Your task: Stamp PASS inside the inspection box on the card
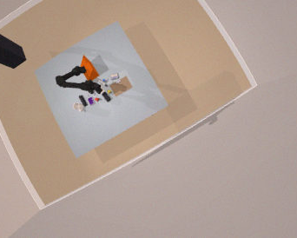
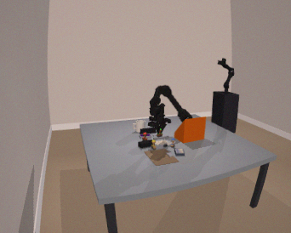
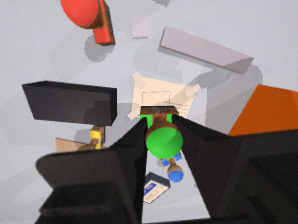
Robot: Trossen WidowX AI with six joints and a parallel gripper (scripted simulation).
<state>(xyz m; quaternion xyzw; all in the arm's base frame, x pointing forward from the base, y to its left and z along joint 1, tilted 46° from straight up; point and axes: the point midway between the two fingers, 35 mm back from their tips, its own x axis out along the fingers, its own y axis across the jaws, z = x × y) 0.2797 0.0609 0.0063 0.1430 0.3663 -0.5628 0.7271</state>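
The cream card lies 8 cm below my gripper tip and 2 cm behind it. From my gripper tip the other things lie so: long grey bar 8 cm to the right, 7 cm below, 5 cm behind; red-knobbed stamp 9 cm ahead, 7 cm to the right, 5 cm below; green-knobbed stamp right at my gripper tip.
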